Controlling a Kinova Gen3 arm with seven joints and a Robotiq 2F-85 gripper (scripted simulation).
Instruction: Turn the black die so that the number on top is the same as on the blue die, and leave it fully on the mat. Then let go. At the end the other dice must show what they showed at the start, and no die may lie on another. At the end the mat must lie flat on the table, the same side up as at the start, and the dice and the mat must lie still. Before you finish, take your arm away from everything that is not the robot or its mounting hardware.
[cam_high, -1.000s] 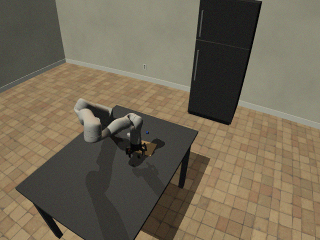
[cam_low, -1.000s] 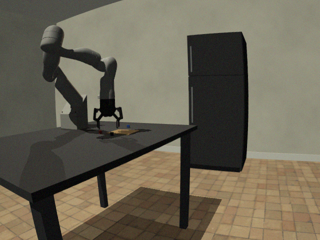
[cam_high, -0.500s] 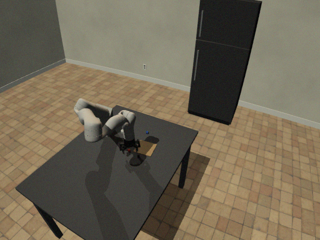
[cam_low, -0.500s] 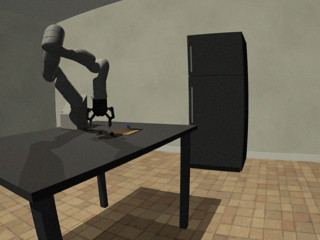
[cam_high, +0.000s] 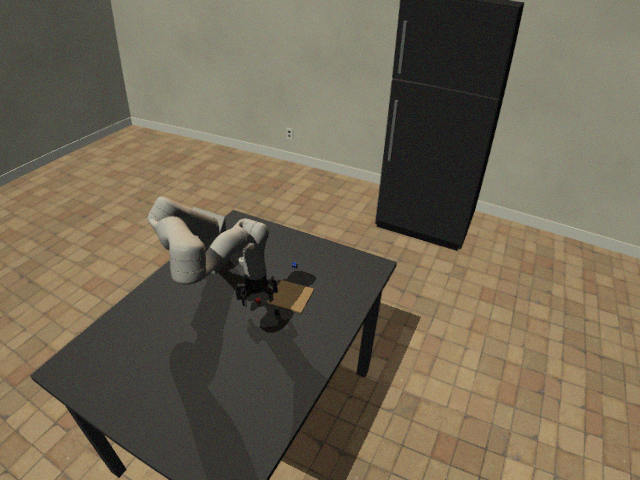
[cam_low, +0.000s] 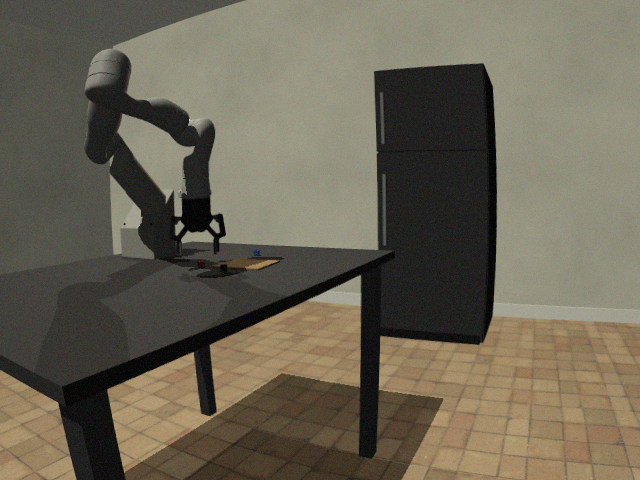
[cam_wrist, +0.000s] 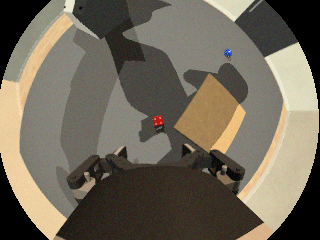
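The red die lies 2 cm behind my hand, 4 cm to the left of it and 4 cm below it. From my hand the other things lie so: tan mat: 7 cm ahead, 12 cm to the left, 4 cm below; then blue die: 29 cm to the left, 4 cm below; then black die: 7 cm ahead, 2 cm to the left, 4 cm below.
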